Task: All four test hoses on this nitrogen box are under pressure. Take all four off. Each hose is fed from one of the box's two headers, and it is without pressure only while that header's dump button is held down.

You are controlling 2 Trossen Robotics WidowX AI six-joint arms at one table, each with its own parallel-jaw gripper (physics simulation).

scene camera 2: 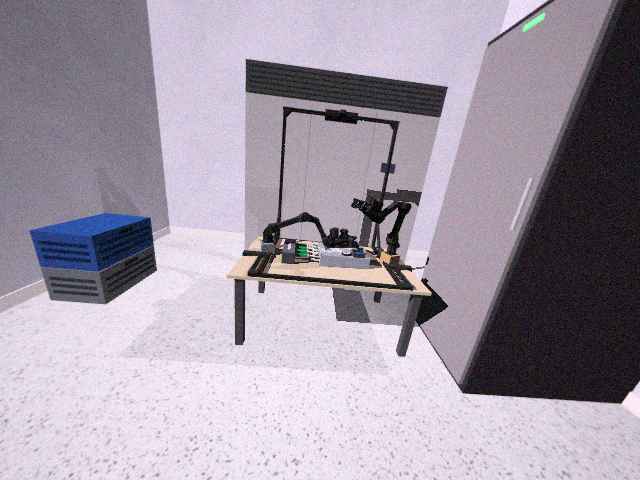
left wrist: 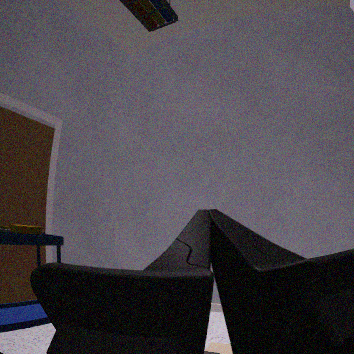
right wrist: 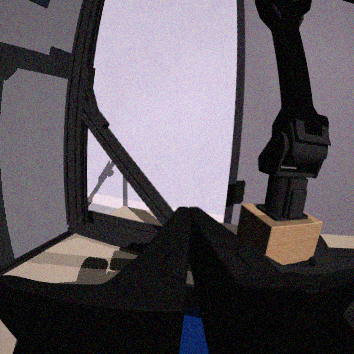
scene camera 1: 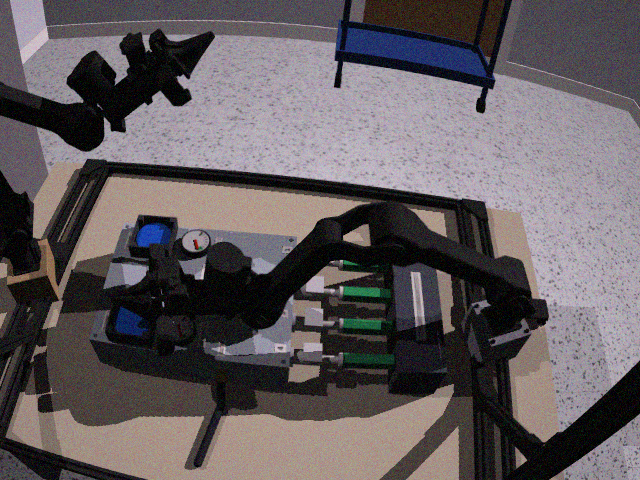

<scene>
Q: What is my right gripper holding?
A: Nothing.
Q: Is my right gripper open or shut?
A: Shut.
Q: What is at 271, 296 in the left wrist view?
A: My left gripper.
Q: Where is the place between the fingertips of my right gripper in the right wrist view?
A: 186, 216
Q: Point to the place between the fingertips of my right gripper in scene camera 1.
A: At 110, 298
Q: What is my left gripper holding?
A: Nothing.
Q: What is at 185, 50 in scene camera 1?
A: My left gripper.
</scene>
